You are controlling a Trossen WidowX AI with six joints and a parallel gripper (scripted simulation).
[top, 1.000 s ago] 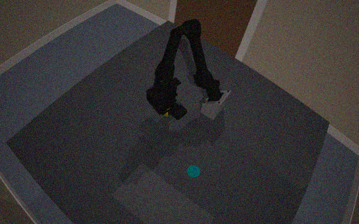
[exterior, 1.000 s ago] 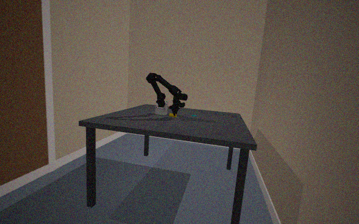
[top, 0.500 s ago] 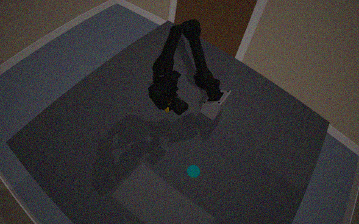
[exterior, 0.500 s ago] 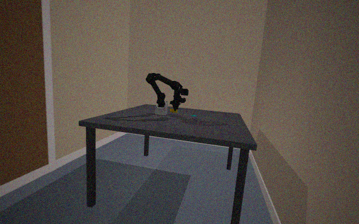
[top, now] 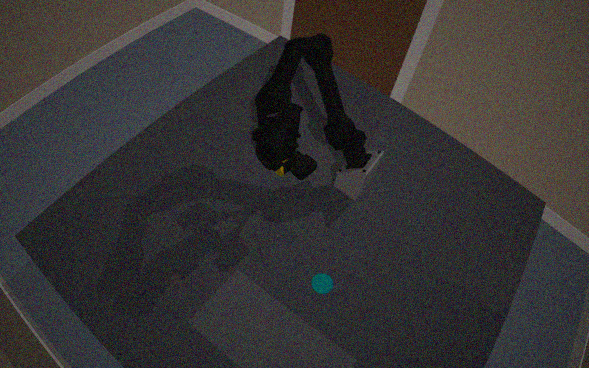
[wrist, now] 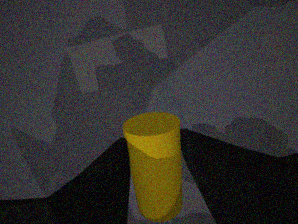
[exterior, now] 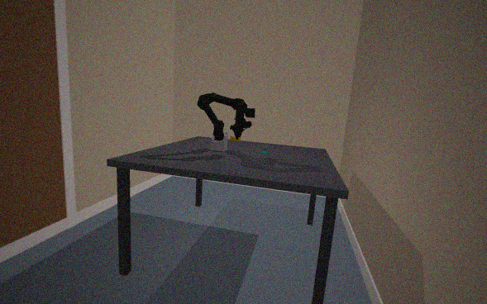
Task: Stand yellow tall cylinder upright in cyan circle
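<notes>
The cyan circle is 26 cm to the left of my gripper tip, 17 cm ahead of it and 12 cm below it. Also, from my gripper tip: yellow tall cylinder: 2 cm behind.
</notes>
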